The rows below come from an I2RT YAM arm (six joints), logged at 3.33 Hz.
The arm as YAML. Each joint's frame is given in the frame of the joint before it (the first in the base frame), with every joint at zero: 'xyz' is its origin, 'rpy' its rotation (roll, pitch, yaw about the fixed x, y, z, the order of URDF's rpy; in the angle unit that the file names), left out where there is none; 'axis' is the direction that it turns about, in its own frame. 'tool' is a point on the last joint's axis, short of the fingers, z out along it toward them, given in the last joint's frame.
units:
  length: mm
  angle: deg
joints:
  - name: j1
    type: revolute
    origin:
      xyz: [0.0, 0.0, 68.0]
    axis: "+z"
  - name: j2
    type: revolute
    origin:
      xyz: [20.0, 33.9, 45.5]
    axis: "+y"
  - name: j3
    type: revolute
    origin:
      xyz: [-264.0, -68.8, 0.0]
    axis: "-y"
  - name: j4
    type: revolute
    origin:
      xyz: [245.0, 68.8, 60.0]
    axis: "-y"
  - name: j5
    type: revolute
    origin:
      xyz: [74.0, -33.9, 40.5]
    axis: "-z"
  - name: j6
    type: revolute
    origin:
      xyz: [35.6, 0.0, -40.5]
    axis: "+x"
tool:
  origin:
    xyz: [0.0, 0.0, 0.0]
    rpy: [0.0, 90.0, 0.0]
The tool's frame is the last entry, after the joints.
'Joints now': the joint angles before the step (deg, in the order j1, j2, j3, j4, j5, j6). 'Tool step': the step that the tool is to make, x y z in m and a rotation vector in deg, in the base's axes. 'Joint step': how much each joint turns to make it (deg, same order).
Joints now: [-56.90 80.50 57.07 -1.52 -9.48 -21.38]
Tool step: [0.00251 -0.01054 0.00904 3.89 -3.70 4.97]
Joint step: [-1.46 2.30 4.24 -2.78 -8.04 2.01]
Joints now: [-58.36 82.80 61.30 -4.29 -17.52 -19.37]
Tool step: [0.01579 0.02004 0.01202 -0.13 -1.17 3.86]
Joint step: [4.20 -2.03 0.61 -1.58 -0.08 1.01]
